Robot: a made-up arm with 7 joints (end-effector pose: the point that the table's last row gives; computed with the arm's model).
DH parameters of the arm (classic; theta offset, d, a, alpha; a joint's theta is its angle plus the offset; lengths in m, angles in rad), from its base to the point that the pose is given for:
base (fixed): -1.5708 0.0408 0 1.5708
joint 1: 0 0.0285 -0.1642 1.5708
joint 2: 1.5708 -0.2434 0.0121 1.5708
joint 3: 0 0.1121 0.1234 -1.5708
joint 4: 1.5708 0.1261 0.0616 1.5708
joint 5: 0 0.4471 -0.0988 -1.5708
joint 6: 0 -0.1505 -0.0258 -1.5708
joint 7: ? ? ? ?
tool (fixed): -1.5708 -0.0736 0 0
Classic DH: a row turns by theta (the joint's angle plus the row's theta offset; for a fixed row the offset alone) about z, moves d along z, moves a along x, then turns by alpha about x.
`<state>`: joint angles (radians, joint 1 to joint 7).
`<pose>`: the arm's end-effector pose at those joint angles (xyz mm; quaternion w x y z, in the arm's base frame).
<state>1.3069 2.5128 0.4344 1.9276 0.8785 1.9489 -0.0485</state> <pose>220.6 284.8 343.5 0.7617 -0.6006 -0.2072 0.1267</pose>
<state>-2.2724 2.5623 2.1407 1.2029 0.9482 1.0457 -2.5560</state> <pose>224.7 -5.9 29.1 0.7068 0.0686 -0.7024 0.0485</pose>
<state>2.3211 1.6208 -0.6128 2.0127 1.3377 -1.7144 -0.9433</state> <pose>59.8 -66.4 11.3 0.6554 -0.3075 0.0193 -0.6896</pose>
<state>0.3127 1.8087 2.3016 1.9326 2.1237 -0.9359 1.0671</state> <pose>139.9 185.2 427.5 0.3792 0.2273 -0.6802 -0.5847</pose>
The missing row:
joint 7: 0 0.1587 -0.0749 -1.5708
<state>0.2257 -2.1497 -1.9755 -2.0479 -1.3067 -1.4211 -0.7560</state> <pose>304.6 313.4 167.9 0.1644 0.4416 0.8820 0.0067</pose>
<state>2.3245 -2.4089 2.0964 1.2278 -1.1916 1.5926 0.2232</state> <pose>-623.7 -90.7 -170.6 0.3522 0.2138 0.4238 -0.8066</pose>
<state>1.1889 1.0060 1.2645 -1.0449 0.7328 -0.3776 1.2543</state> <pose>-339.3 -93.3 -26.2 0.6056 -0.7825 -0.0362 0.1399</pose>
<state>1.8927 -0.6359 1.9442 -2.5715 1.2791 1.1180 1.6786</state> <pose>61.5 358.0 144.7 0.2721 0.0470 -0.5500 -0.7882</pose>
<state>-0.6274 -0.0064 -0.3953 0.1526 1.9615 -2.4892 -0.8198</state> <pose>-689.8 108.3 380.9 0.0437 -0.1083 0.2643 0.9574</pose>
